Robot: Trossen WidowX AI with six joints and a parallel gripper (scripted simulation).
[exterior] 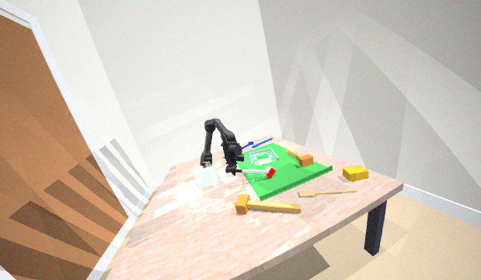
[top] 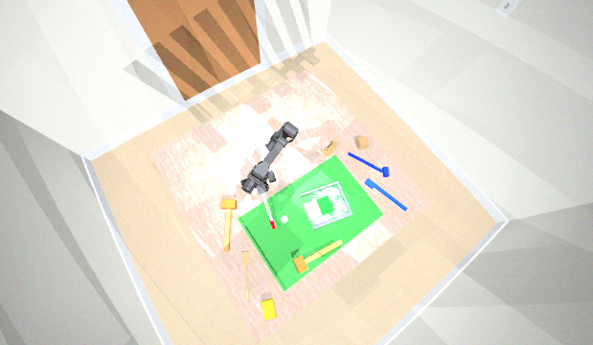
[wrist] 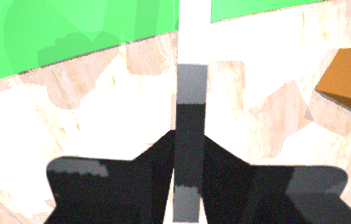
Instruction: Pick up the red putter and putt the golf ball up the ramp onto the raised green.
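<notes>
Now: gripper tip 120 mm short of the red putter, 20 mm to the left of it and 10 mm above it. Also, from my gripper tip: green mat: 310 mm ahead, 180 mm to the left, 80 mm below; yellow block: 600 mm ahead, 280 mm to the right, 50 mm below; white golf ball: 240 mm ahead, 30 mm to the left, 50 mm below.
</notes>
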